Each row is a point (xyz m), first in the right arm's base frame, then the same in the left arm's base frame.
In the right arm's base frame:
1: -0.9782 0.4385 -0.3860
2: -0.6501 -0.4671 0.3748
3: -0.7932 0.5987 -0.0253
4: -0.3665 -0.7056 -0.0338
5: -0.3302 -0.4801 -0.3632
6: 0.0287 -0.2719 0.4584
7: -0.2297 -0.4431 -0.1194
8: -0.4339 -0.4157 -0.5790
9: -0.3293 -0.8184 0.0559
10: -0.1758 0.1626 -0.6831
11: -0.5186 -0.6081 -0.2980
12: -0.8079 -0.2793 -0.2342
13: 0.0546 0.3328 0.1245
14: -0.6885 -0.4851 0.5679
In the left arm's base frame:
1: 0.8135 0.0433 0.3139
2: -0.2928 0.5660 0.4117
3: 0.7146 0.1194 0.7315
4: -0.5115 0.1549 0.1160
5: -0.2618 -0.1514 0.0491
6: -0.5683 0.1051 0.8782
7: -0.3679 -0.0648 0.2774
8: -0.0864 -0.2429 -0.1003
9: -0.6456 0.2191 0.1233
10: 0.2294 -0.6398 0.2930
11: -0.2681 0.0554 -0.0663
12: 0.1281 0.2134 0.0518
13: -0.0263 -0.2945 1.0344
14: -0.3435 0.7280 0.5131

